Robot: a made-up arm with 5 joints. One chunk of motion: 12 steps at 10 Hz.
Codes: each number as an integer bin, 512 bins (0 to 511) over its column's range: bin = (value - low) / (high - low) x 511, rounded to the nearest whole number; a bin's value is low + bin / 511 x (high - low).
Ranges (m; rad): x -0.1..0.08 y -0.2..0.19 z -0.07..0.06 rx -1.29..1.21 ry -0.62..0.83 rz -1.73..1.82
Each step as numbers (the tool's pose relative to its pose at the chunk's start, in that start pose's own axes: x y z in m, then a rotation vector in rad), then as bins.
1 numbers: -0.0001 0.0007 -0.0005 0.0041 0.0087 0.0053
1 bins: 284 263 273 265 222 250
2 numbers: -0.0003 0.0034 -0.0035 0.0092 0.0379 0.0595
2 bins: 283 267 261 266 232 258
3 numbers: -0.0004 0.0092 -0.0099 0.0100 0.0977 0.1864
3 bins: 283 274 236 266 253 276
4 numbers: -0.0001 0.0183 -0.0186 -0.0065 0.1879 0.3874
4 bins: 284 286 202 262 285 305
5 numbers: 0.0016 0.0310 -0.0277 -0.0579 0.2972 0.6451
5 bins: 288 303 166 252 323 342
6 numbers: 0.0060 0.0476 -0.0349 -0.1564 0.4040 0.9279
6 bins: 301 324 138 232 361 383
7 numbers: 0.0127 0.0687 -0.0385 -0.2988 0.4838 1.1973
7 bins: 320 352 124 203 389 421
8 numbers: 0.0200 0.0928 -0.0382 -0.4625 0.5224 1.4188
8 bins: 341 384 125 169 403 453
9 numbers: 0.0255 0.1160 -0.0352 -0.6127 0.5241 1.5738
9 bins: 356 414 137 138 403 476
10 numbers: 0.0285 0.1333 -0.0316 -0.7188 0.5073 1.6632
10 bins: 365 437 151 117 397 488
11 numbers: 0.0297 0.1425 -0.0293 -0.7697 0.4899 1.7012
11 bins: 368 449 160 106 391 494
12 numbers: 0.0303 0.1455 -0.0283 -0.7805 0.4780 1.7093
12 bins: 370 453 164 104 387 495
